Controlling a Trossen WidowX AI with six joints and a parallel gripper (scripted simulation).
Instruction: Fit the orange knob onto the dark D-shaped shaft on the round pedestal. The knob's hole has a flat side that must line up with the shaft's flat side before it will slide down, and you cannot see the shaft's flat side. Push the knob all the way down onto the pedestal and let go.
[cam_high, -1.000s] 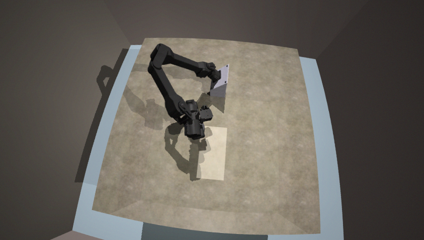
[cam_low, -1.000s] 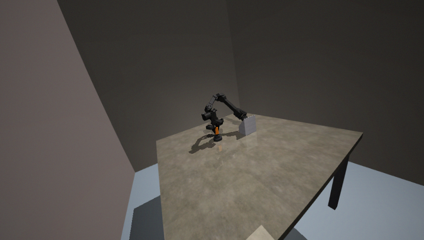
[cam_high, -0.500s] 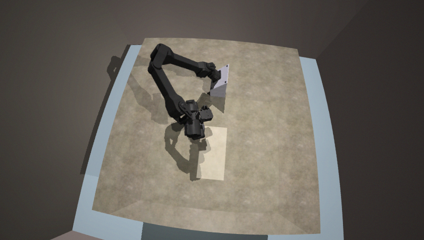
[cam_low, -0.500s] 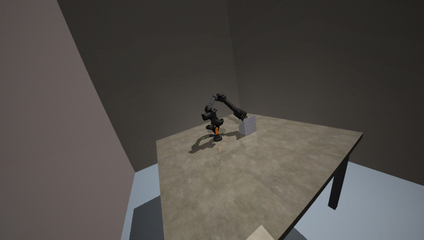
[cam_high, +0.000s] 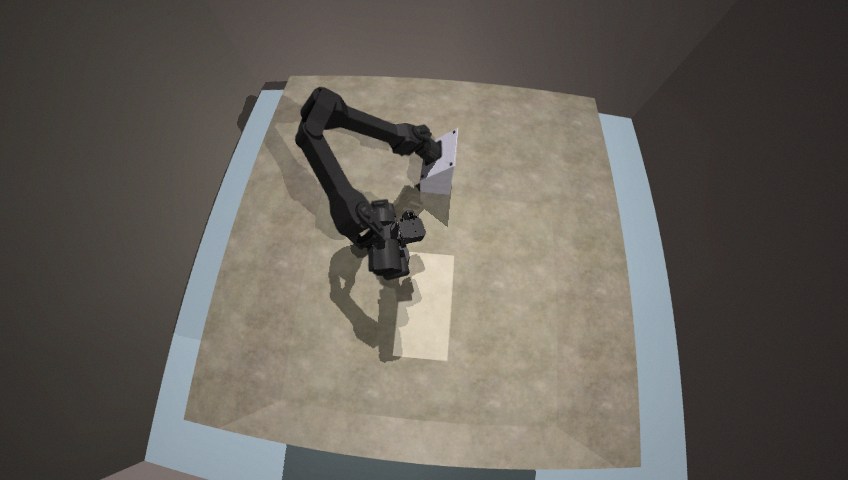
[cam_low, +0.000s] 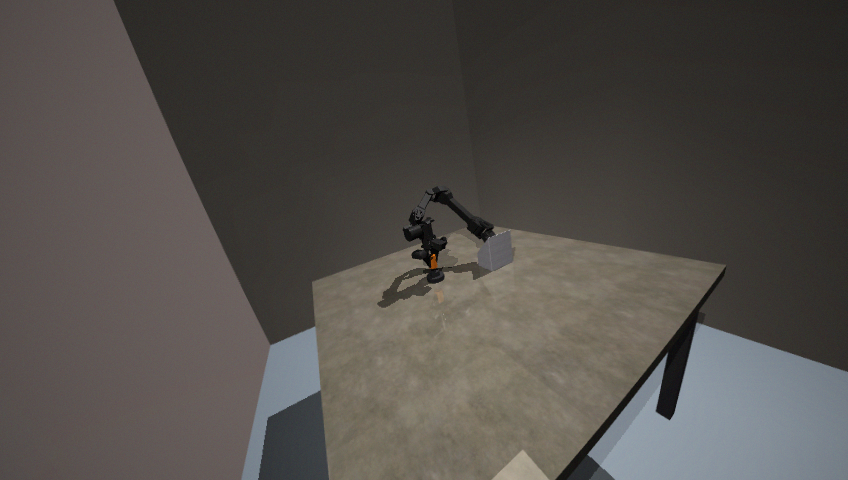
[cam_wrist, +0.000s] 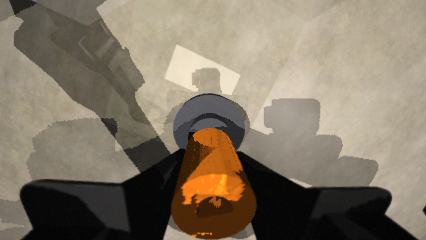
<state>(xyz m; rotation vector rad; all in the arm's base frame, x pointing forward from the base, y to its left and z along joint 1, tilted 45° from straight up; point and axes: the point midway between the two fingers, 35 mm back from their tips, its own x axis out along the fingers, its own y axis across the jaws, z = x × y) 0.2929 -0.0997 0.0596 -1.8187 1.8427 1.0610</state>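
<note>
My gripper tip is now 20 mm below the orange knob. The rest, counted from my gripper tip: pedestal: 40 mm below.
</note>
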